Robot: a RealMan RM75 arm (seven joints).
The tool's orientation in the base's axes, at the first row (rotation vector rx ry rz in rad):
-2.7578, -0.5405, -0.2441
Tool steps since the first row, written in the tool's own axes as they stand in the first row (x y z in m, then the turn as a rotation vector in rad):
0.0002, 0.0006, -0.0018, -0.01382, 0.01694, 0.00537
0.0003, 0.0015, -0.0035, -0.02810, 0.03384, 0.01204
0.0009, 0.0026, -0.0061, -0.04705, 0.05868, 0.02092
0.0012, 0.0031, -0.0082, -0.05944, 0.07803, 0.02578
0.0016, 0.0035, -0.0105, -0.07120, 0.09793, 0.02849
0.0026, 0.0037, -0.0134, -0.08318, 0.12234, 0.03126
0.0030, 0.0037, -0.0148, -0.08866, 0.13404, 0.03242
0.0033, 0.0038, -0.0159, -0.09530, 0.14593, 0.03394
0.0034, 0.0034, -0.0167, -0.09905, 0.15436, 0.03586
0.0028, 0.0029, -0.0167, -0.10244, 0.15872, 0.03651
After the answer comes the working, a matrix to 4 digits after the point.
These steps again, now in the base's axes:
0.0002, -0.0011, 0.0016, -0.00542, -0.01770, -0.01281
0.0005, -0.0024, 0.0029, -0.01114, -0.03509, -0.02692
0.0012, -0.0041, 0.0052, -0.01779, -0.06026, -0.04634
0.0015, -0.0051, 0.0071, -0.02101, -0.07977, -0.05901
0.0017, -0.0061, 0.0092, -0.02366, -0.10028, -0.06968
0.0024, -0.0069, 0.0121, -0.02474, -0.12480, -0.08170
0.0026, -0.0073, 0.0135, -0.02504, -0.13652, -0.08725
0.0028, -0.0076, 0.0146, -0.02628, -0.14868, -0.09345
0.0027, -0.0075, 0.0154, -0.02620, -0.15669, -0.09841
0.0020, -0.0073, 0.0154, -0.02752, -0.16144, -0.10099

The tool's axes in the first row as the columns of a matrix, in the base's axes (rounded; the answer above uses it unrounded):
0.9138, 0.3924, 0.1045
0.3378, -0.8774, 0.3405
0.2253, -0.2759, -0.9344

